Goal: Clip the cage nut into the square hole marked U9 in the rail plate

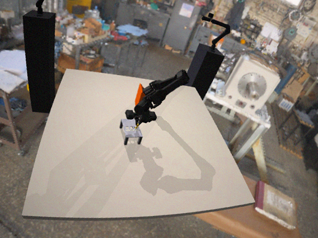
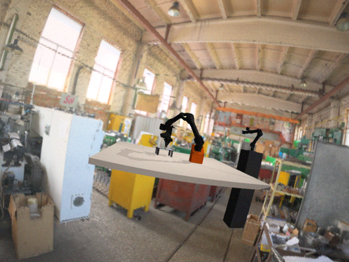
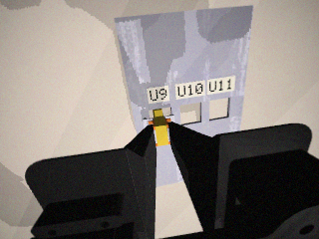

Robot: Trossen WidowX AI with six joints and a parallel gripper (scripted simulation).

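My gripper tip is now 1 cm above the orange cage nut.
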